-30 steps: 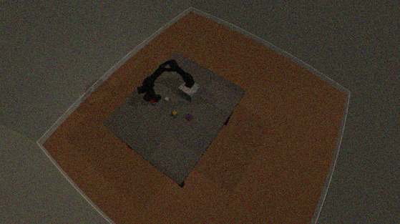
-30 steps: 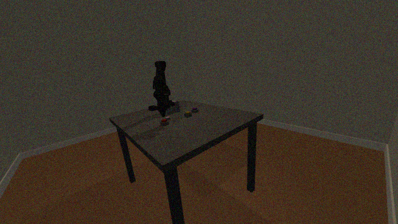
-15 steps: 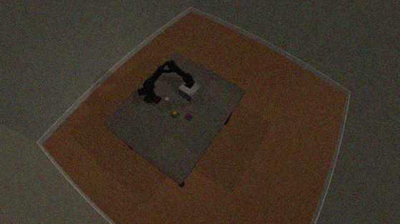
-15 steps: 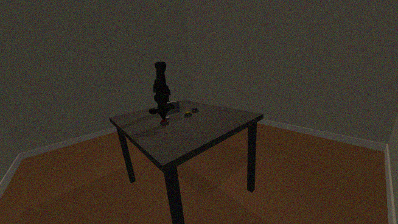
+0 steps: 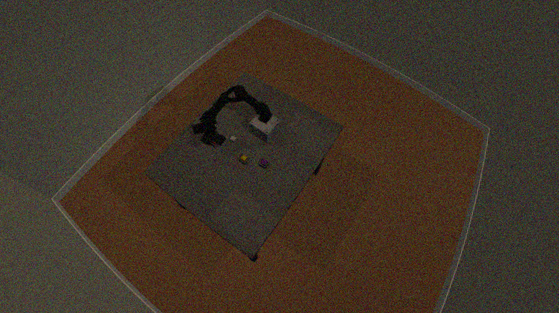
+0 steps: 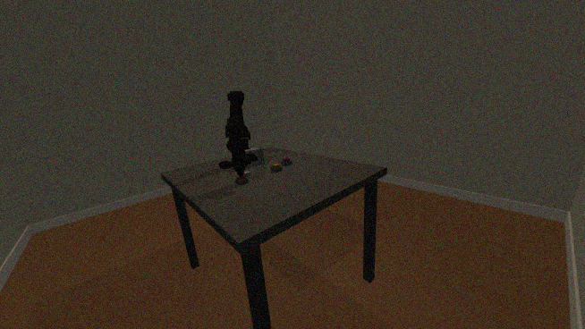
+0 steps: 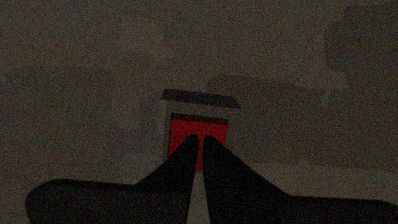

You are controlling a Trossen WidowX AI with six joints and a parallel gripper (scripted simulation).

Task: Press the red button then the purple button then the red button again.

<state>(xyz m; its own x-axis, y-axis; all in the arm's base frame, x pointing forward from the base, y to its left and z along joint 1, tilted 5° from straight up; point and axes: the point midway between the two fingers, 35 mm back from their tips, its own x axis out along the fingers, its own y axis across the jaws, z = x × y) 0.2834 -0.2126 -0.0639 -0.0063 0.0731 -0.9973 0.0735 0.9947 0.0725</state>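
Right now the red button is 10 mm below my gripper tip. From my gripper tip the other things lie so: yellow button: 240 mm to the left; then small white block: 90 mm behind, 90 mm to the left, 20 mm below; then purple button: 40 mm behind, 360 mm to the left.
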